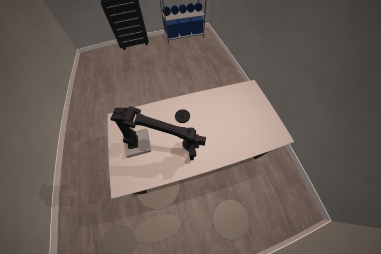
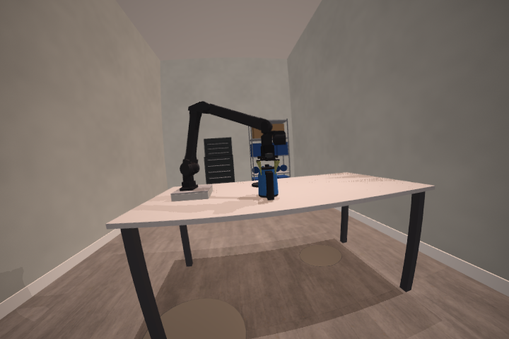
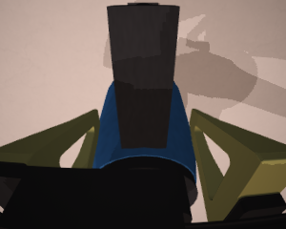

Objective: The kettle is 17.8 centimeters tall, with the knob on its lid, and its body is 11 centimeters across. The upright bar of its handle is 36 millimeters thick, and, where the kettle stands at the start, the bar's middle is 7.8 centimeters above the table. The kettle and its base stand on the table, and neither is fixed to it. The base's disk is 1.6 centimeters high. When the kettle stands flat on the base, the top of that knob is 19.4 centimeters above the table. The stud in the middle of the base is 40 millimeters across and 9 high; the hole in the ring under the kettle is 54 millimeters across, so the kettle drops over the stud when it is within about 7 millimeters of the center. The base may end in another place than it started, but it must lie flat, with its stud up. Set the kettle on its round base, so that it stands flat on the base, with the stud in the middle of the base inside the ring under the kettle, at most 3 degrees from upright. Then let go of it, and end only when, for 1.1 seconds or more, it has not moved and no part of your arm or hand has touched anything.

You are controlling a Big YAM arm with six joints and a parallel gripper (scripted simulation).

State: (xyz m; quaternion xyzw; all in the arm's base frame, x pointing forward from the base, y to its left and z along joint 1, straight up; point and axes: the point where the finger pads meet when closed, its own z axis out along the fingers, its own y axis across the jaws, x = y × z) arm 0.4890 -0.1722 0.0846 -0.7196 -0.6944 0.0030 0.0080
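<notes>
My hand is 50 mm above the blue kettle and 30 mm to the right of it. From my hand the other things lie so: round black base (370 mm to the left, 120 mm below, 10 mm behind).
</notes>
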